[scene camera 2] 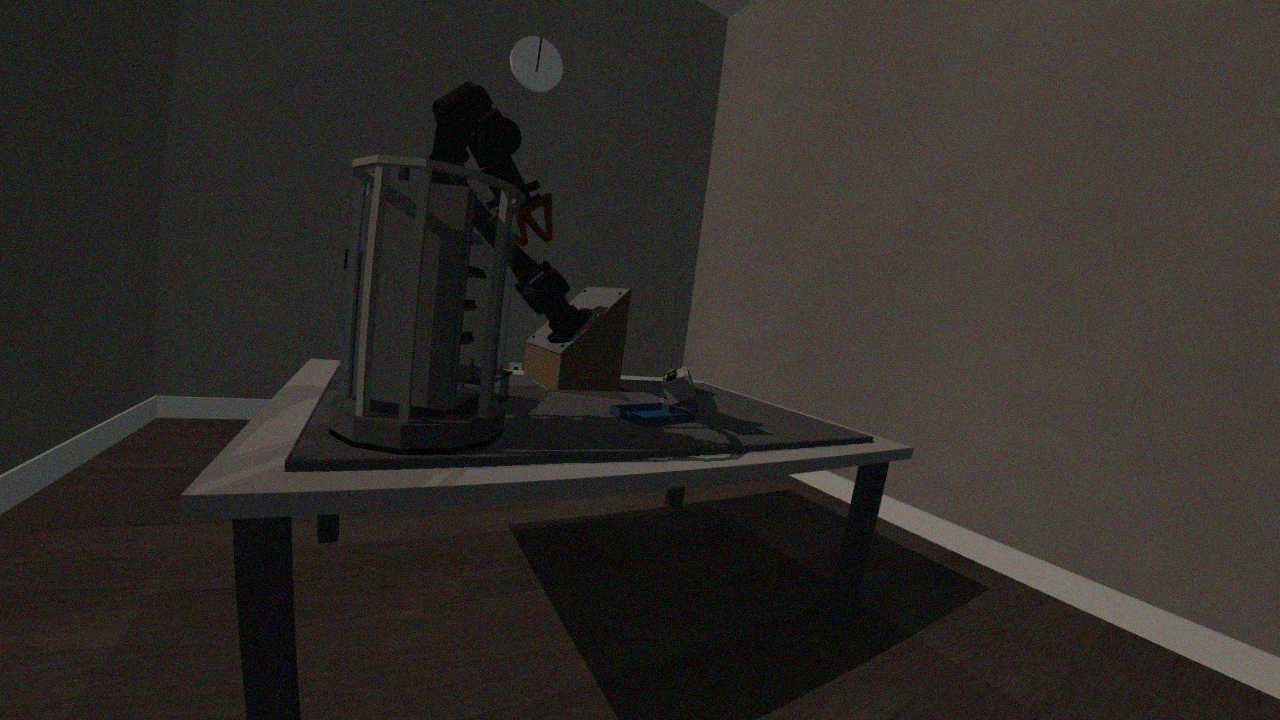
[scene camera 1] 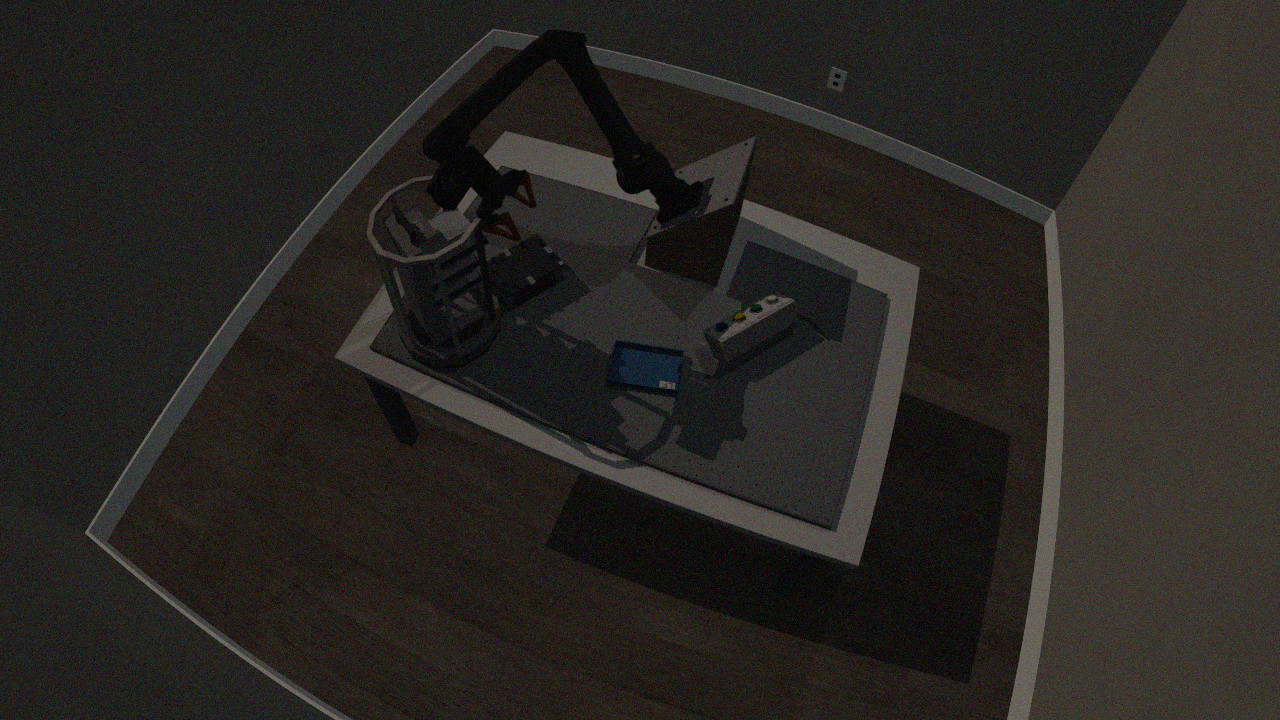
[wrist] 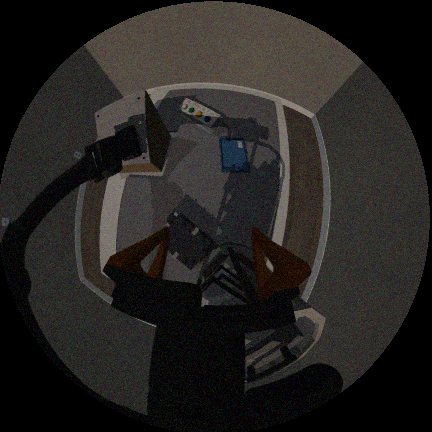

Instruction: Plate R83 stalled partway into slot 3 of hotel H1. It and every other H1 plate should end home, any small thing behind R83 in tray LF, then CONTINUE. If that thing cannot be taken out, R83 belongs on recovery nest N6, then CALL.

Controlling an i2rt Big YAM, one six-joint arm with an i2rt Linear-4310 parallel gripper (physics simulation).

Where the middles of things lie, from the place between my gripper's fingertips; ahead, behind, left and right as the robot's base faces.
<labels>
Right now my hand is 31 cm above the blue tray (scene camera 2: pixel 621 410), 28 cm to the right of it and 7 cm short of it. Also, from my hand: blue plate (scene camera 1: pixel 630 364): 32 cm below, 28 cm to the left, 7 cm ahead.
</labels>
